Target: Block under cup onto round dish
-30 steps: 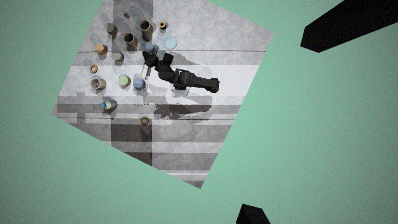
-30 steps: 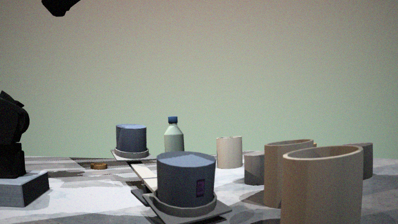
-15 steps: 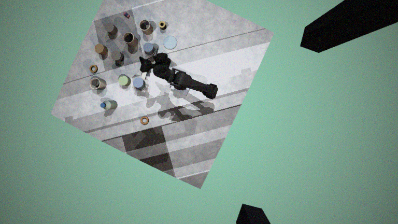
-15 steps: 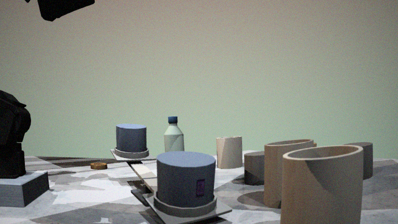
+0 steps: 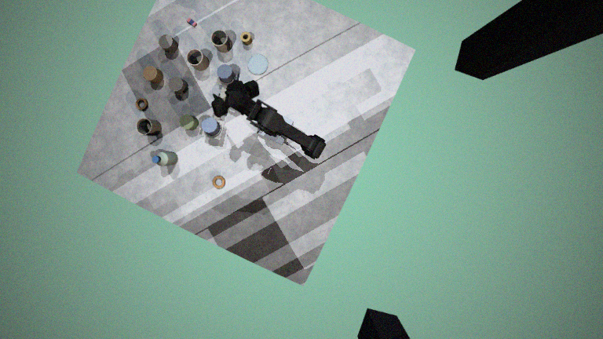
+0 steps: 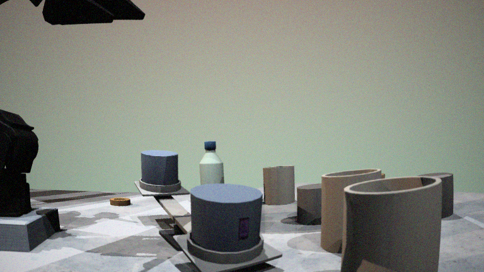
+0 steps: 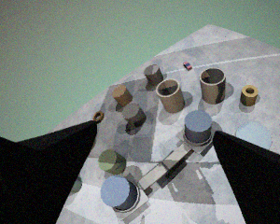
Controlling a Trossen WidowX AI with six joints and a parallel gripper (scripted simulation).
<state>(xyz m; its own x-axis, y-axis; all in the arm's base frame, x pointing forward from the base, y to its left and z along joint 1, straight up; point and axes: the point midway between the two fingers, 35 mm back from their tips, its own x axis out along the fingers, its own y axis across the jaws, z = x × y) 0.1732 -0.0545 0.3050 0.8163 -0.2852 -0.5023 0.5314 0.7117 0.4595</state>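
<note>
My gripper tip is 10 cm short of the grey-green block, 10 cm to the left of it and 28 cm above it. From my gripper tip the other things lie so: green cylinder 23 cm ahead, 17 cm to the left, 29 cm below; then pale blue round dish 2 cm behind, 21 cm to the right, 32 cm below; then small balance 9 cm ahead, 3 cm to the left, 30 cm below.
</note>
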